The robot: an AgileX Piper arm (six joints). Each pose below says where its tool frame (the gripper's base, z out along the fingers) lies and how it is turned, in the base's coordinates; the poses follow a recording.
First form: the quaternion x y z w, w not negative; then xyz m.
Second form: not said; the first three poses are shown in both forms.
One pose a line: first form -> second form
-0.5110, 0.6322, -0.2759, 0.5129, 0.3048, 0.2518, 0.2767 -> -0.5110, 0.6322, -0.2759, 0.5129, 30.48, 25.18, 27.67
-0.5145, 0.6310, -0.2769, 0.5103, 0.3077, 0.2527, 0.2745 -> -0.5145, 0.6310, -0.2769, 0.5103, 30.77, 25.27, 27.45
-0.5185, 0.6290, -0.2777, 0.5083, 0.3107, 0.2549, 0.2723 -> -0.5185, 0.6290, -0.2777, 0.5083, 31.07, 25.49, 27.23
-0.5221, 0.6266, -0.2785, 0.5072, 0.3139, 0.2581, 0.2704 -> -0.5221, 0.6266, -0.2785, 0.5072, 31.39, 25.81, 27.04
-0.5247, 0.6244, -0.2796, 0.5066, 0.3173, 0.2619, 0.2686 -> -0.5247, 0.6244, -0.2796, 0.5066, 31.73, 26.19, 26.86
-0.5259, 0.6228, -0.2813, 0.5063, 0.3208, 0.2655, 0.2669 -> -0.5259, 0.6228, -0.2813, 0.5063, 32.08, 26.55, 26.69
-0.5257, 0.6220, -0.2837, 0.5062, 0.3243, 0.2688, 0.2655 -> -0.5257, 0.6220, -0.2837, 0.5062, 32.43, 26.88, 26.55
